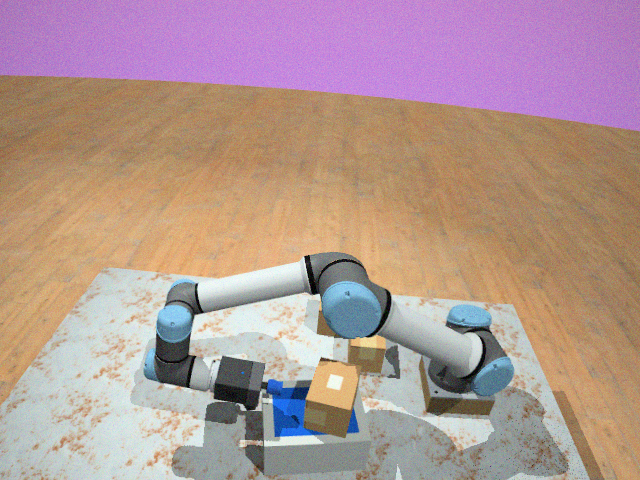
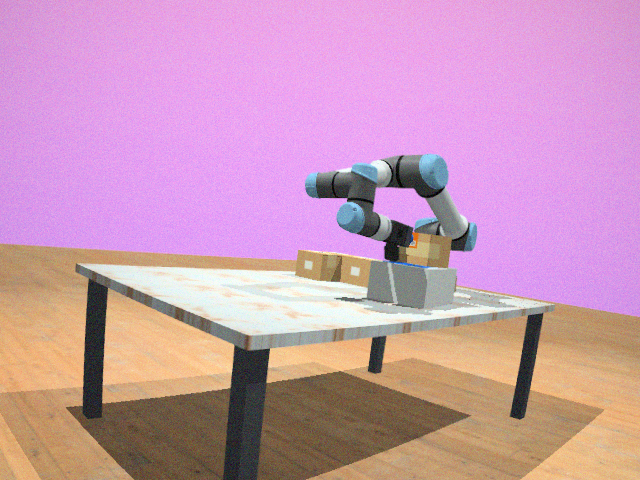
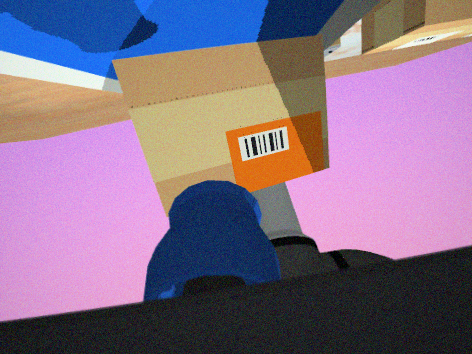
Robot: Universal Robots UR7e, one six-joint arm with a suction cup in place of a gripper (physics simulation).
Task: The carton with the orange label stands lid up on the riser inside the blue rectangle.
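Places are measured from the arm's base along level axes (x left, y back, z up), in centimetres.
Pixels of known places: hand at its tool point: [image 1: 281,388] [image 3: 216,222]; arm's base at its link origin: [image 1: 453,375].
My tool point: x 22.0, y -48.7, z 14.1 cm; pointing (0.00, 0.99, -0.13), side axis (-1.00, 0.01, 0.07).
Ahead of a thing's pixels: the offset from my tool point to its top centre. Level surfaces: height alone.
The carton with the orange label @(dz +2.1, dx -1.4, dy +12.3 cm) [image 1: 330,400] [image 2: 427,250] [image 3: 206,114] stands on the grey riser @(dz -8.2, dx -1.3, dy +8.1 cm) [image 1: 310,455] [image 2: 408,285]. It sits on the right part of the blue rectangle @(dz -8.2, dx -1.3, dy +8.1 cm) [image 1: 288,409] [image 3: 206,22], with a white patch on its top face. The orange label @(dz +2.1, dx -5.0, dy +7.8 cm) [image 3: 274,164] [image 2: 413,239] with a barcode is on the side that faces the arm. My suction cup [image 1: 273,385] [image 3: 213,228] points sideways at that side from the left. A small gap lies between cup and carton, and the cup holds nothing.
Two more plain cartons @(dz -9.9, dx -34.4, dy +23.5 cm) [image 1: 367,353] @(dz -9.9, dx -49.7, dy +13.7 cm) [image 1: 323,326] [image 2: 317,264] [image 2: 356,270] lie on the table @(dz -20.2 cm) [image 1: 77,413] [image 2: 207,305] behind the riser. The arm's base stands on a brown block [image 1: 454,404] at the right. The forearm spans over the cartons.
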